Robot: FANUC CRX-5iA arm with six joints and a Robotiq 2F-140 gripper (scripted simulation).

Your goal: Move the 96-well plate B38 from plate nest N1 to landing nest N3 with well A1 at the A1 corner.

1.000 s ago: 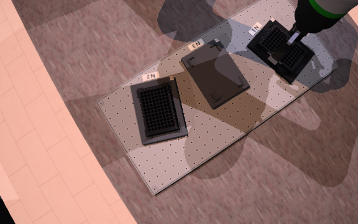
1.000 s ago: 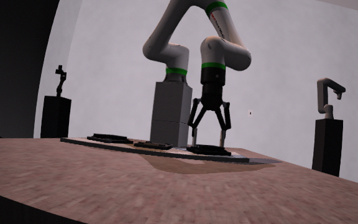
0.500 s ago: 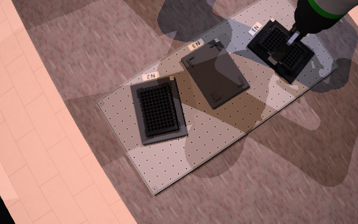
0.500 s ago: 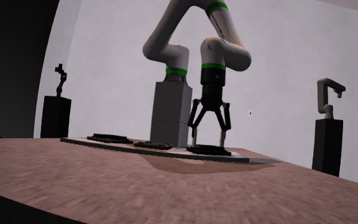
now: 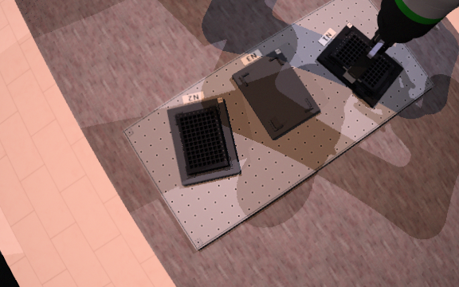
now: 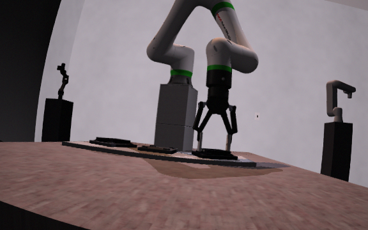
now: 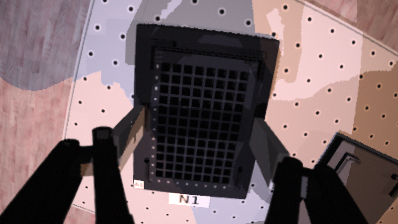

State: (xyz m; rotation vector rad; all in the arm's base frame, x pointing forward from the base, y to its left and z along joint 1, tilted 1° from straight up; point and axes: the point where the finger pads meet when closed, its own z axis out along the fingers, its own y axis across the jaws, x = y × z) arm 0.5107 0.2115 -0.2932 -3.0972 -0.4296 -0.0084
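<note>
My hand is 30 mm above the plate nest N1. The rest, counted from my hand: N1 label: 90 mm behind, 40 mm below, 30 mm to the right; then A1 mark: 150 mm to the right, 120 mm behind, 30 mm below; then landing nest N3: 200 mm to the right, 40 mm behind, 30 mm below.
</note>
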